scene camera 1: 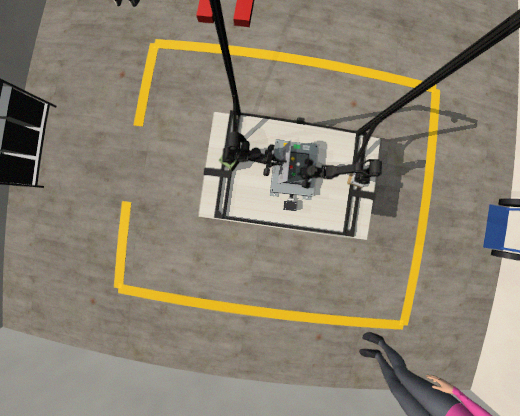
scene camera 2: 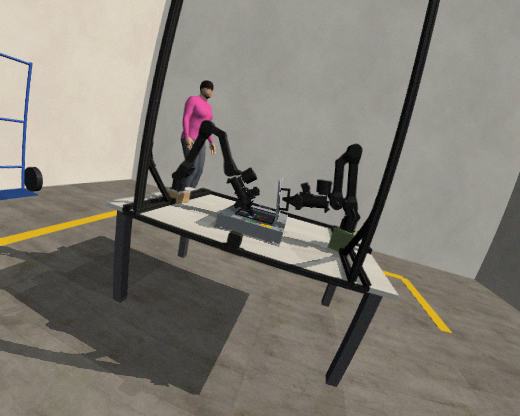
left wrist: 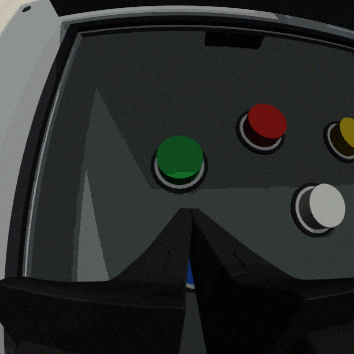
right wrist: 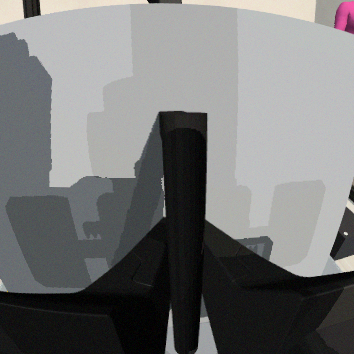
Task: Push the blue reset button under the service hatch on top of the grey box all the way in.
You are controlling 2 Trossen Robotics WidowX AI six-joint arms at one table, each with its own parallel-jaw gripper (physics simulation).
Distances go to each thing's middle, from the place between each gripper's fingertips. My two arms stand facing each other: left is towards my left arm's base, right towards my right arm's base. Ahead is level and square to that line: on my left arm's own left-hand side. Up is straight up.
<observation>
Now: the white button (left wrist: 318, 207) 70 mm behind my left hand. The rest, counted from my left hand: green button (left wrist: 179, 158) 30 mm to the right; then service hatch (right wrist: 120, 120) 130 mm to the right, 110 mm above, 30 mm behind; then red button (left wrist: 264, 124) 50 mm to the right, 40 mm behind.
I see the service hatch 20 mm below my right hand. The rest, counted from my right hand: green button (40 mm ahead, 100 mm to the left, 130 mm below); white button (40 mm behind, 120 mm to the left, 130 mm below); red button (10 mm behind, 80 mm to the left, 130 mm below).
</observation>
